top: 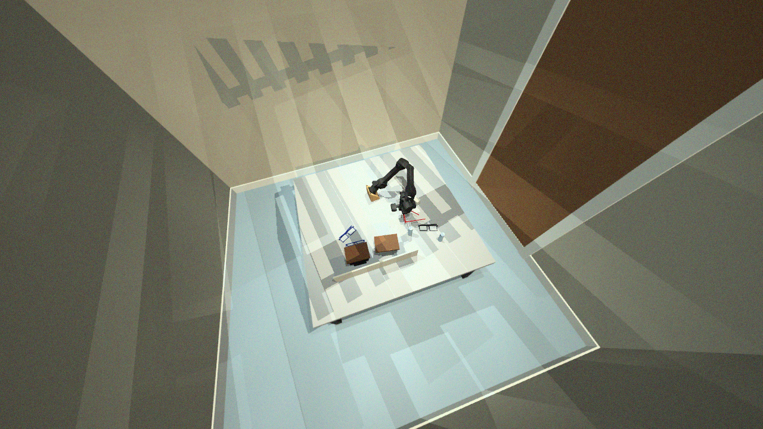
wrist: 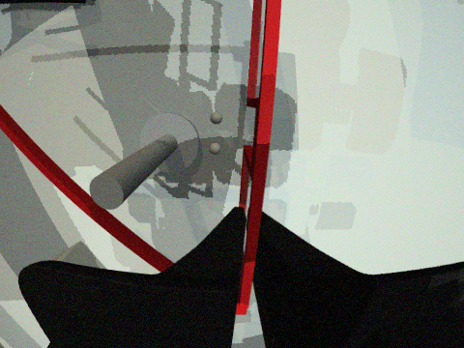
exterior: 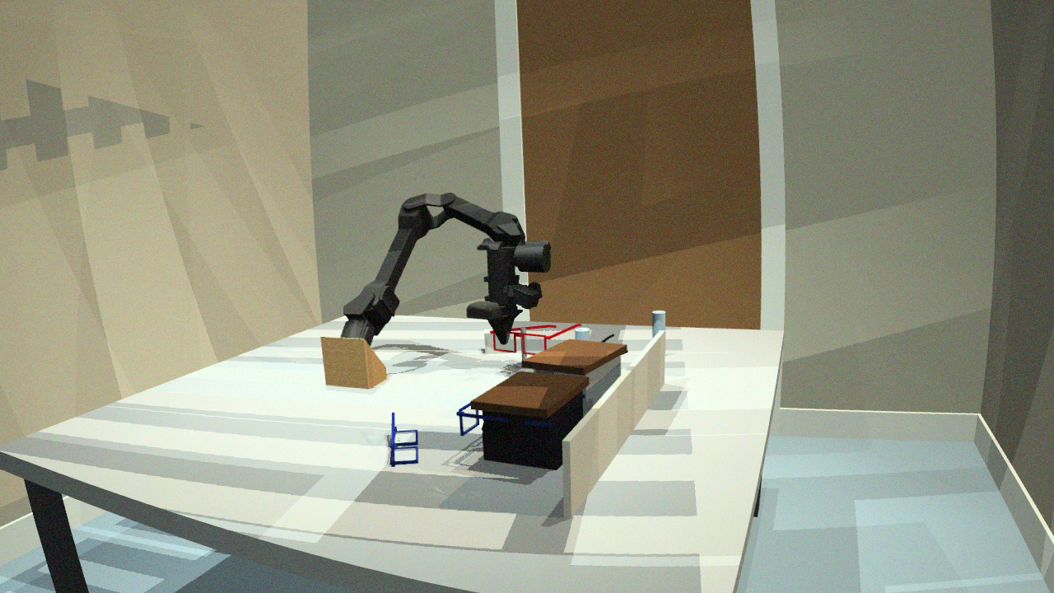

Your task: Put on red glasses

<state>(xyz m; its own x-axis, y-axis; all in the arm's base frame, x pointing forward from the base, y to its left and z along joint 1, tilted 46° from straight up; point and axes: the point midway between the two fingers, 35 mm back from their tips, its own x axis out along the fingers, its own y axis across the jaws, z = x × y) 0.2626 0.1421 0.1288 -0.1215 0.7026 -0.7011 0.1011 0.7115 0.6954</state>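
Right now my gripper tip is 4 cm to the right of the thin post, 4 cm above it and 2 cm short of it. The rest, counted from my gripper tip: display head 22 cm ahead, 19 cm to the right; then beige board 37 cm ahead, 30 cm to the right, 1 cm below.
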